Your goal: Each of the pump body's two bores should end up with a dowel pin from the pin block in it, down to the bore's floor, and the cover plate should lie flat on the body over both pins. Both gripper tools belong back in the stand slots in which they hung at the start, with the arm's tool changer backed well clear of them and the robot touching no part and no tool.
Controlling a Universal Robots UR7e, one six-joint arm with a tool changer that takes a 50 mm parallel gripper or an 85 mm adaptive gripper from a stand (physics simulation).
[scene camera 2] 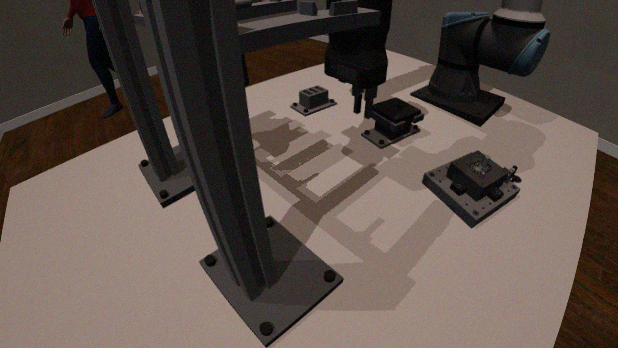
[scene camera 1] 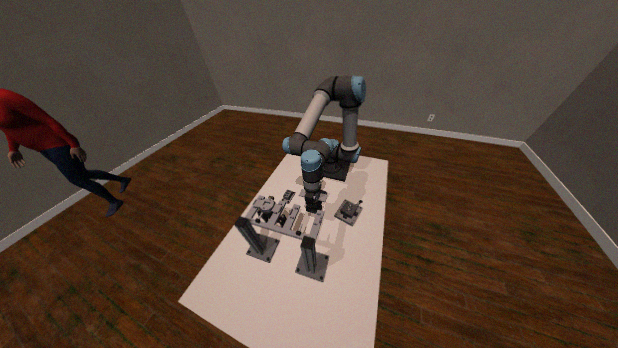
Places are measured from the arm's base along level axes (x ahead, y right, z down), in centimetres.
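Pixels of known places: arm's base, link origin: [scene camera 2: 453,92] [scene camera 1: 331,167].
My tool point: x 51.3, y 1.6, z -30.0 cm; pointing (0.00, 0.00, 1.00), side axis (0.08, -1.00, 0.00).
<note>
Ahead of a thing's pixels: the offset from my tool point to its top centre. "spot": to the spot under its first point.
My gripper [scene camera 1: 313,209] [scene camera 2: 363,112] hangs on the arm, fingers down, between the pin block and the cover plate. In scene camera 2 its two fingers stand a little apart with no part seen between them: open. The pin block {dz +27.2, dx -17.5, dy +22.5 cm} [scene camera 1: 288,194] [scene camera 2: 314,96] has dark openings on top; pins inside cannot be made out. The dark cover plate {dz +25.2, dx -19.5, dy +2.0 cm} [scene camera 2: 396,108] lies on its pedestal, close to the right finger; contact is unclear. The pump body {dz +24.1, dx -13.4, dy -18.0 cm} [scene camera 1: 349,208] [scene camera 2: 477,175] sits in its fixture. A light pin {spot: dz +24.6, dx -13.9, dy -18.7 cm} [scene camera 2: 488,160] sticks up from its top; the other bore is not clear.
The tool stand [scene camera 1: 283,231] [scene camera 2: 310,26] spans the table on two posts {spot: dz +7.0, dx +24.1, dy -4.1 cm} [scene camera 1: 309,256] [scene camera 2: 220,150]. A dark tool hangs at its left end in scene camera 1. The arm's base [scene camera 2: 456,97] is behind the cover plate. A person in red [scene camera 1: 35,122] is at the left.
</note>
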